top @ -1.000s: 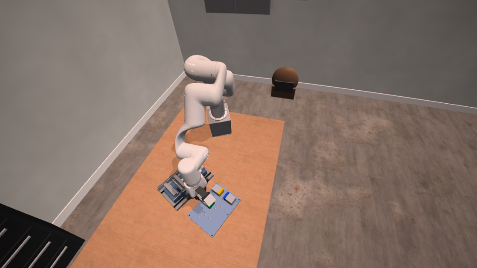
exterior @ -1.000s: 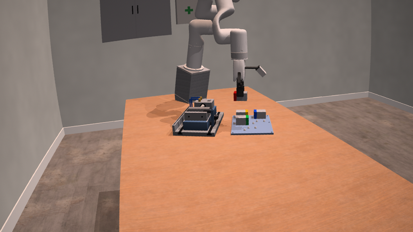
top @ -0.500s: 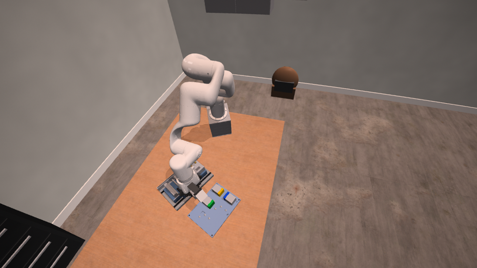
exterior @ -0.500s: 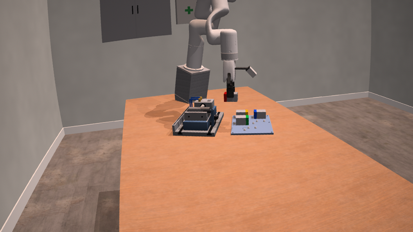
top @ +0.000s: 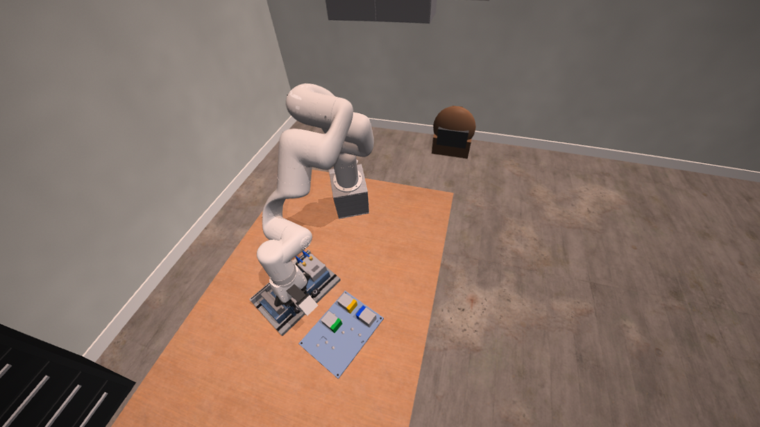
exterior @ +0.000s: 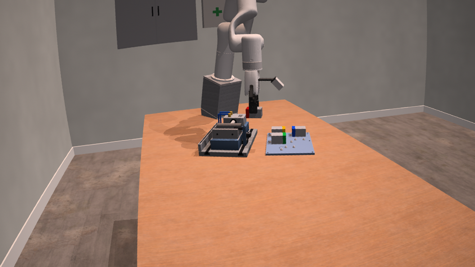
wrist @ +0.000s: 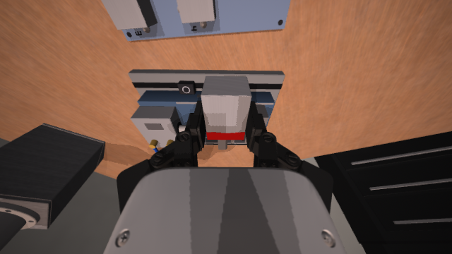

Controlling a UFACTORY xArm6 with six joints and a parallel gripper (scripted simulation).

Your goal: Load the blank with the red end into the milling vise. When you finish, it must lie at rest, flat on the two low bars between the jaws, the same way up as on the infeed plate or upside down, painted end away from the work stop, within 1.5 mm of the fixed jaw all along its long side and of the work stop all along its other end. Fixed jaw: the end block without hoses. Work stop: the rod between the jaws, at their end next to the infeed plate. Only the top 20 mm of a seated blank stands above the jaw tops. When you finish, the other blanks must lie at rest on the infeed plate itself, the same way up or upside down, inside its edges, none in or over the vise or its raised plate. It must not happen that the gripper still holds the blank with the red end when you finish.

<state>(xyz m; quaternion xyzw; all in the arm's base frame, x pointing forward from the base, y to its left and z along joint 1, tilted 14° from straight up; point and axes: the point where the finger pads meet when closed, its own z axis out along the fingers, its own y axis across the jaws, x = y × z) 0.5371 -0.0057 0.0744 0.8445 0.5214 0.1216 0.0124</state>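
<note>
The fixed jaw is 120 mm to the right of my hand, 90 mm below it and 10 mm ahead of it. Round my hand: moving jaw 90 mm to the right, 90 mm below, 50 mm behind; dark work stop rod 80 mm below, 70 mm to the right; red-ended blank 20 mm below.
</note>
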